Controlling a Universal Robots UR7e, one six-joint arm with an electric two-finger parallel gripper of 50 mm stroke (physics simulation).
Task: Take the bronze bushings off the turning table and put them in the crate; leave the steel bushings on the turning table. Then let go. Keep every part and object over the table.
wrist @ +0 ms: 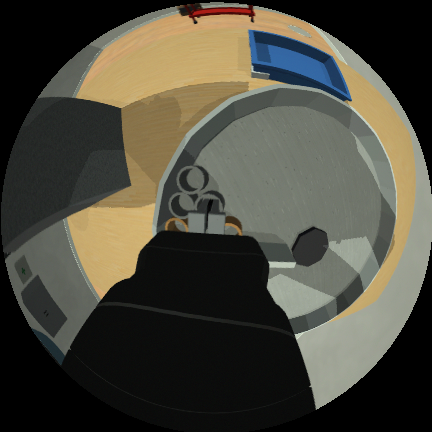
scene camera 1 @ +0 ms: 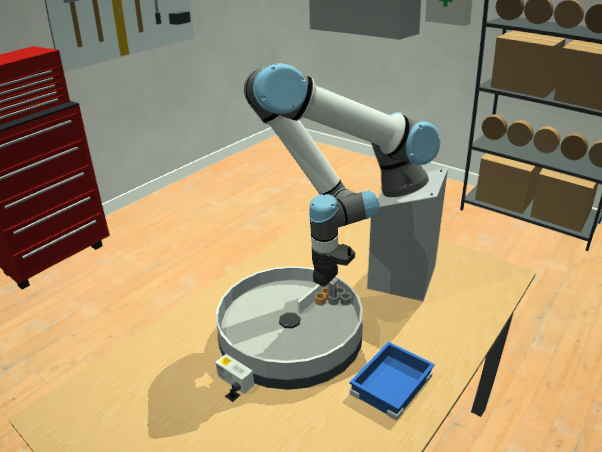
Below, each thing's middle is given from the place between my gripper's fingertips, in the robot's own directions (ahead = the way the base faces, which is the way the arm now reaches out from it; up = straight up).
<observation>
Now: the blue crate [scene camera 1: 391, 379] 30 cm to the left of my hand, 12 cm ahead of it and 6 cm below it.
</observation>
